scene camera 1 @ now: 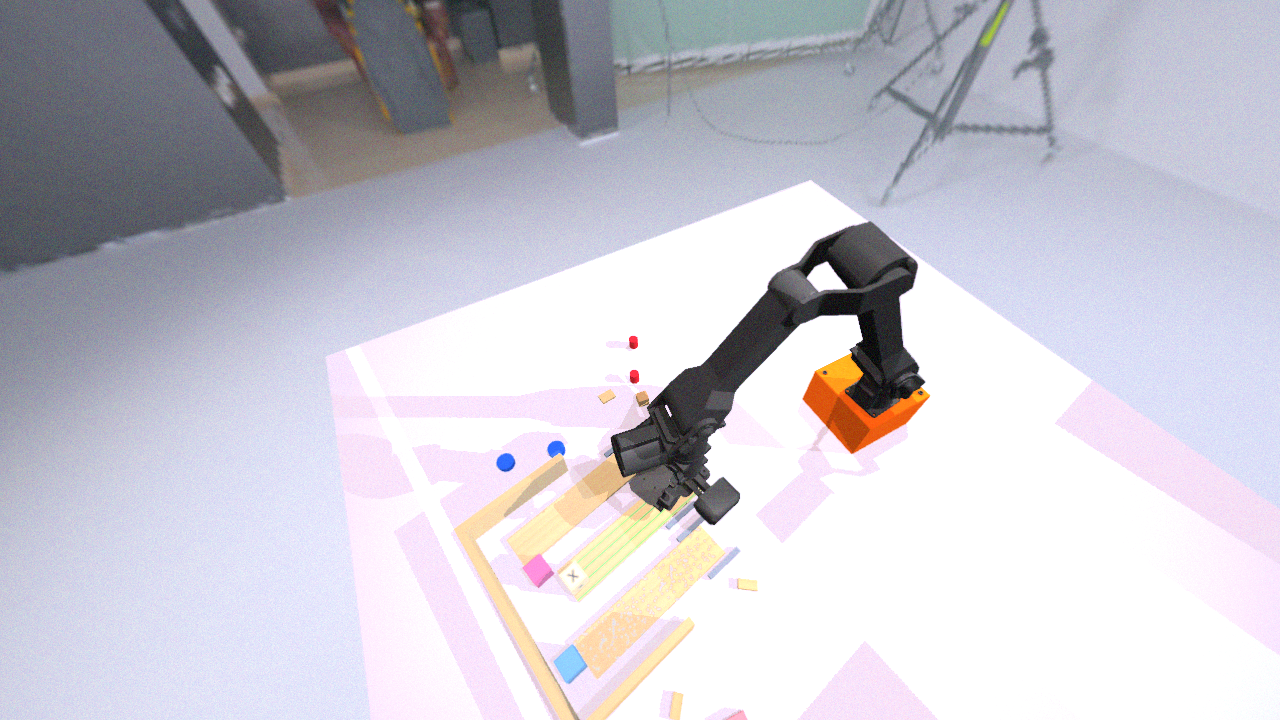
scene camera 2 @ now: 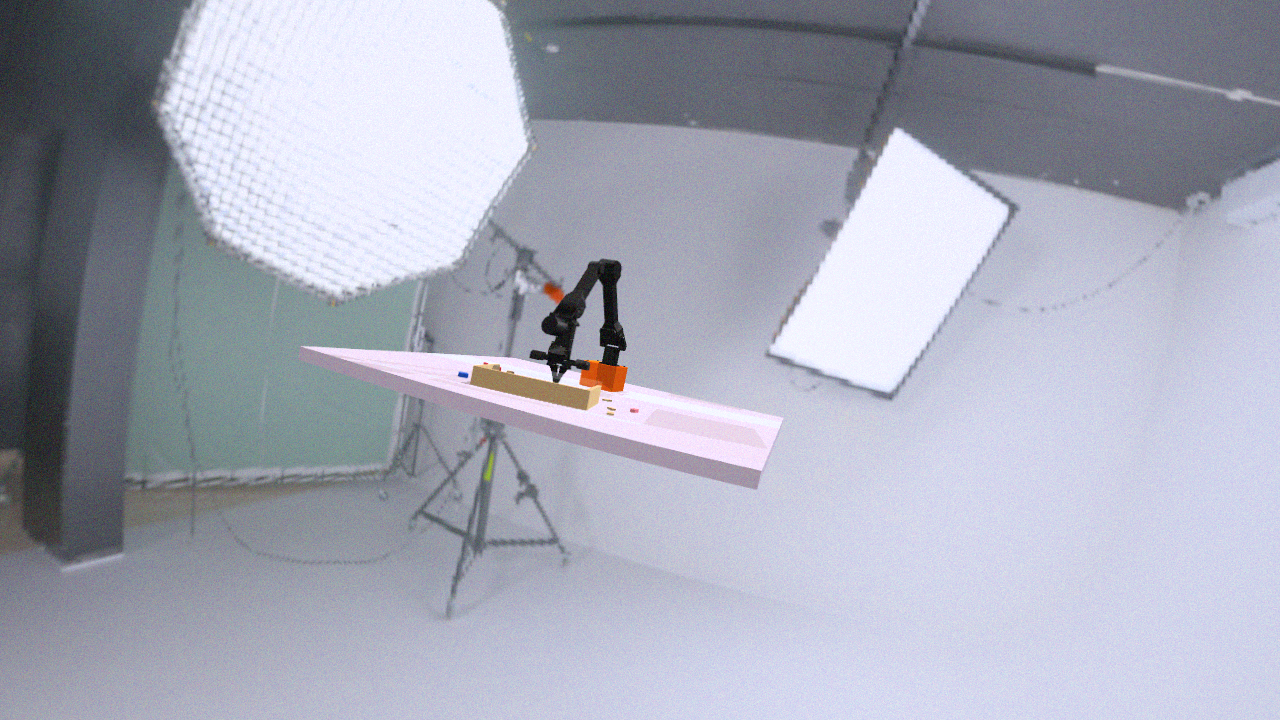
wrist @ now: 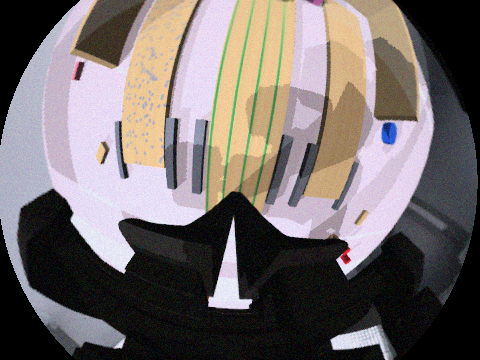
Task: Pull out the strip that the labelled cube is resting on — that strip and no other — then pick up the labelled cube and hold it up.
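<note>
Scene camera 2 shows my gripper, and the wrist view shows the gripper as well. I can also see a strip and a wooden frame.
</note>
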